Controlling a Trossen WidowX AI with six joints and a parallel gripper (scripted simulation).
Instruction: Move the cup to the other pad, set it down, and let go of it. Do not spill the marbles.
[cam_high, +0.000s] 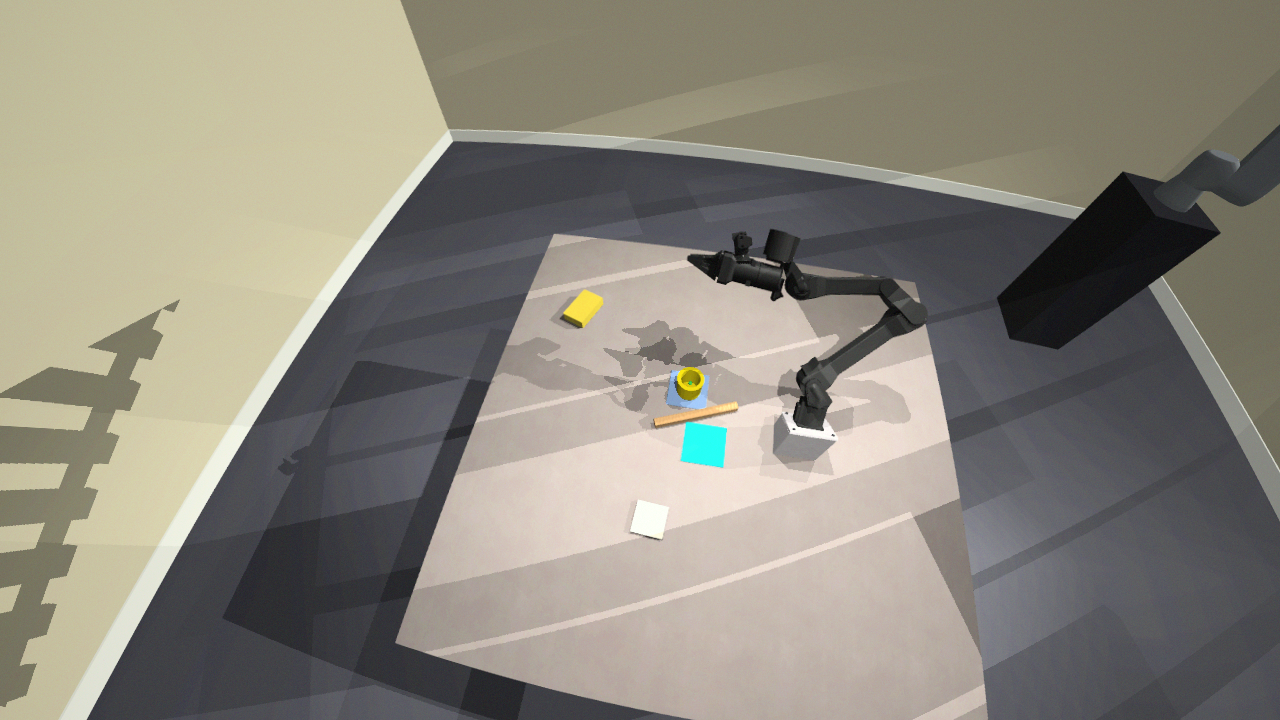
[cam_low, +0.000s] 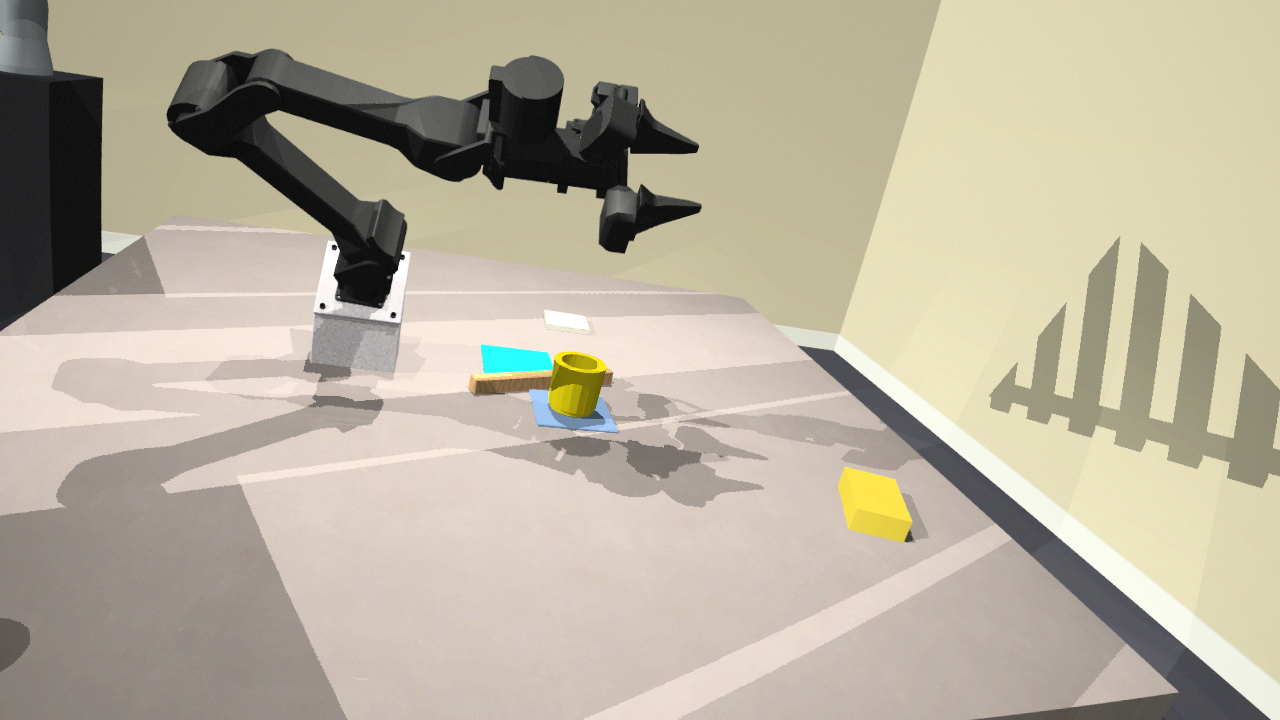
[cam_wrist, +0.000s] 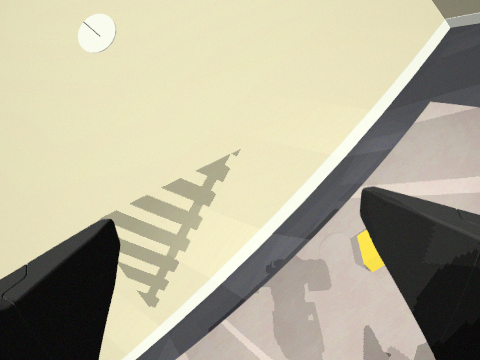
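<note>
Right now the cyan pad is 120 mm behind my gripper tip, 290 mm to the left of it and 360 mm below it. Also, from my gripper tip: wooden stick 90 mm behind, 220 mm to the left, 350 mm below; then white tile 30 mm behind, 510 mm to the left, 350 mm below.
</note>
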